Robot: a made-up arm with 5 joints.
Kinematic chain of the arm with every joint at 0, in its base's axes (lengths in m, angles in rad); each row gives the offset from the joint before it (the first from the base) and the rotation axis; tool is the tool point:
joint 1: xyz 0 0 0.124 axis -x
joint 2: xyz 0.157 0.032 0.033 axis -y
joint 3: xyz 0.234 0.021 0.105 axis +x
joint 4: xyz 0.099 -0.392 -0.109 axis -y
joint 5: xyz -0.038 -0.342 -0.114 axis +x
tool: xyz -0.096 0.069 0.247
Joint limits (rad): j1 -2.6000..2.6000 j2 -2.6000..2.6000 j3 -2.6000..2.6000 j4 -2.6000..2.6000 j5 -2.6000..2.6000
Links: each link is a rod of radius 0.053 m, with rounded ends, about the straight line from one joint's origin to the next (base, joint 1, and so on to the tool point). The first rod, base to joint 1, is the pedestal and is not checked.
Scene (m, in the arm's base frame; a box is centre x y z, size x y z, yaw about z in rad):
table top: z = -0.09
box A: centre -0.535 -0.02 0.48 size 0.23 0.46 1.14 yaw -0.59
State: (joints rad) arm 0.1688 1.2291 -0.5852 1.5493 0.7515
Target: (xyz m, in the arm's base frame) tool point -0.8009 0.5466 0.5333
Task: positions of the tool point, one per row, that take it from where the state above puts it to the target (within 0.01 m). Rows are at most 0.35 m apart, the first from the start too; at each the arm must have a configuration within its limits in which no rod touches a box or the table.
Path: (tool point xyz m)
1: -0.1245 -0.5160 0.7775
2: -0.1022 -0.2537 0.8923
3: -0.0370 0.0437 0.9266
4: 0.0784 0.3279 0.8605
5: -0.1025 0.3794 0.8795
6: -0.2903 0.4159 0.8674
7: -0.4781 0.4516 0.8135
8: -0.6554 0.4944 0.7045
9: -0.8009 0.5466 0.5333

